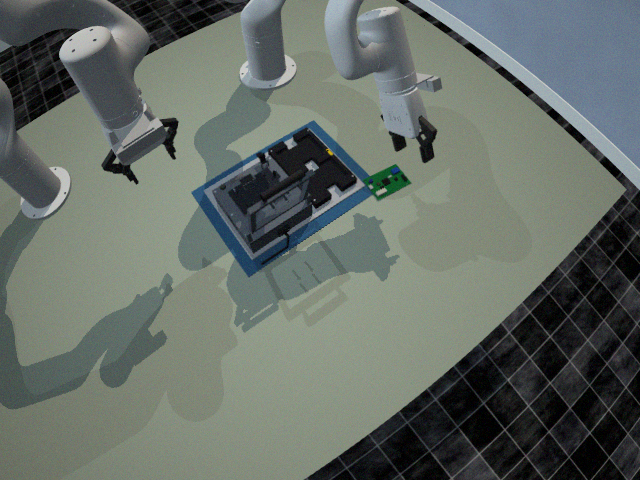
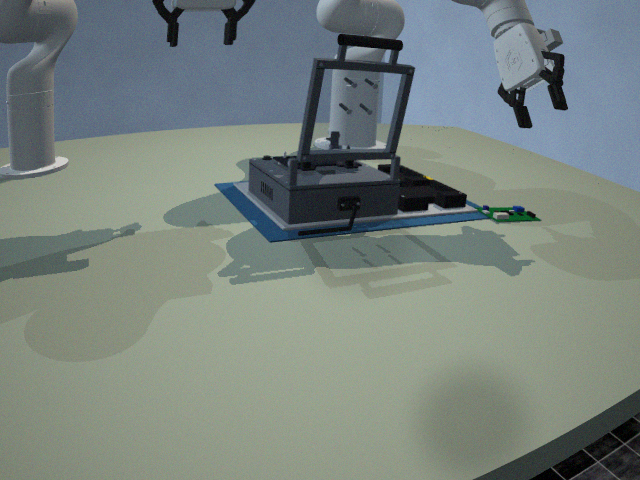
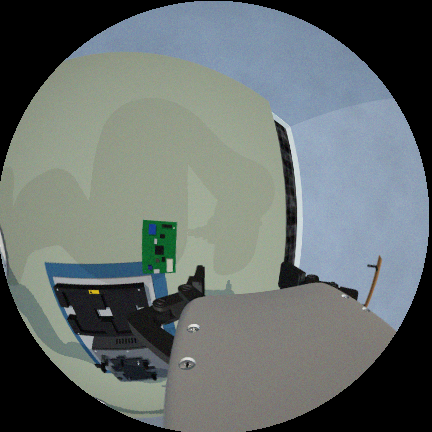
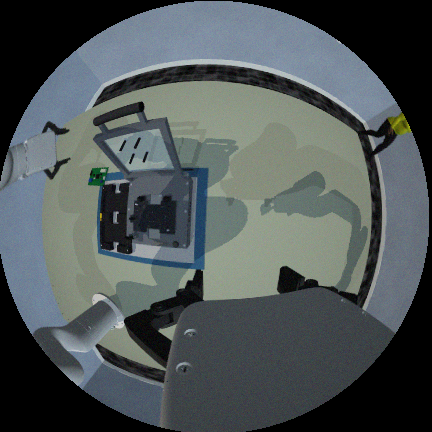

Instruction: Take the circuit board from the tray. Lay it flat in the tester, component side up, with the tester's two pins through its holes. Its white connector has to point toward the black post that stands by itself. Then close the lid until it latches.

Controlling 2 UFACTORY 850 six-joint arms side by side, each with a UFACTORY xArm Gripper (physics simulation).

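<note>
The green circuit board (image 1: 388, 177) (image 2: 522, 217) (image 3: 150, 245) (image 4: 98, 176) lies component side up on the table, its near end at the blue mat's edge. Its white connector (image 1: 381, 191) (image 3: 169, 265) is at the end toward the mat. The black tray (image 1: 338, 178) (image 3: 77, 306) (image 4: 109, 200) holds no board. The grey tester (image 2: 320, 204) (image 4: 184, 210) has its lid (image 2: 308, 108) (image 4: 172, 145) raised; no board shows in it. My left gripper (image 1: 412, 152) (image 2: 542, 116) (image 3: 243, 276) is open above the board, apart from it. My right gripper (image 1: 155, 169) (image 2: 201, 42) (image 4: 242, 281) is open and empty, high beside the tester.
The blue mat (image 1: 248, 267) (image 2: 232, 198) (image 4: 200, 240) lies under the tester and tray. A black cable (image 2: 330, 230) runs from the tester's side onto it. The upright lid with its black handle (image 2: 369, 41) rises high. A robot base (image 1: 267, 74) stands behind the mat.
</note>
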